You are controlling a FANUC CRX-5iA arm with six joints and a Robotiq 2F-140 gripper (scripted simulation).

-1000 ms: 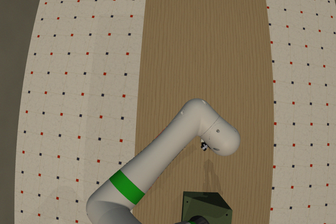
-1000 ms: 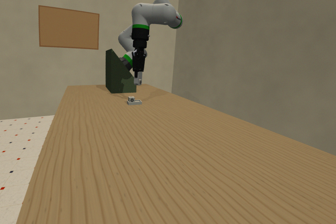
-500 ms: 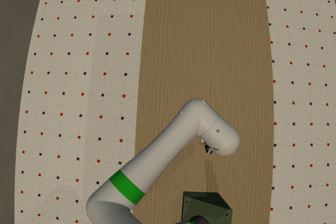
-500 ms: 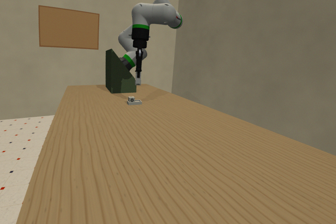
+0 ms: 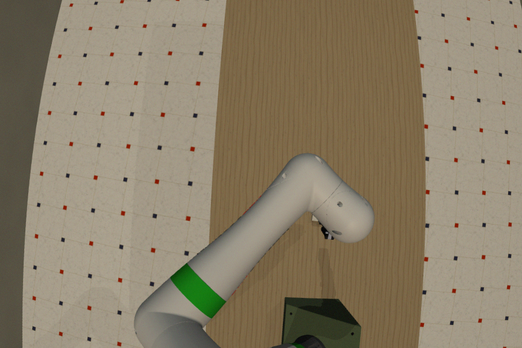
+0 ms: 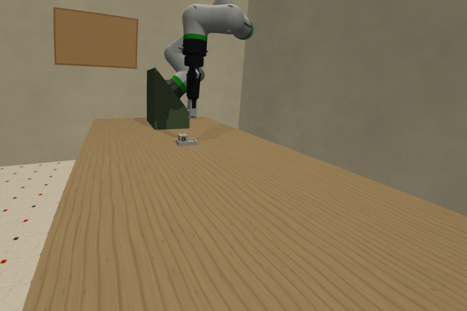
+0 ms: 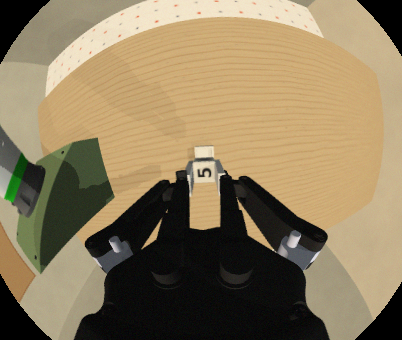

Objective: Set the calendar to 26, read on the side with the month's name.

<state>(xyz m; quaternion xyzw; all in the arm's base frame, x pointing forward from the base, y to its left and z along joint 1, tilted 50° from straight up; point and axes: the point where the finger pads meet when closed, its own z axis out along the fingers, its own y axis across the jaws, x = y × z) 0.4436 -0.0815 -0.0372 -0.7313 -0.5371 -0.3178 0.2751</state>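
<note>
My hand is 10 mm past the calendar tray, 20 mm to the left of it and 140 mm above it.
</note>
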